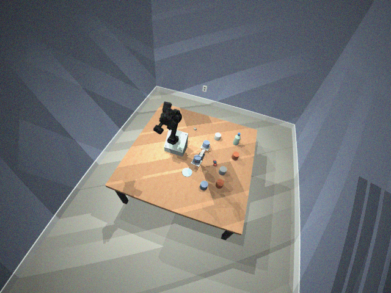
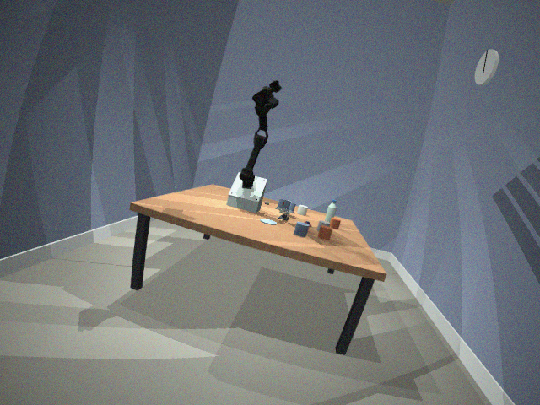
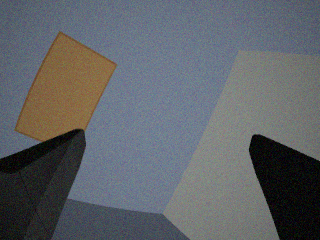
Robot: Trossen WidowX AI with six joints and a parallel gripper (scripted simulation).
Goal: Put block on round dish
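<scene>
Right now my gripper tip is 71 cm above the pale green block, 50 cm to the right of it and 28 cm short of it. Round my gripper tip: red toy car (74 cm below, 41 cm ahead, 32 cm to the left); then grey cylinder (71 cm below, 48 cm ahead, 21 cm to the left); then round dish (75 cm below, 15 cm to the left, 15 cm ahead).
</scene>
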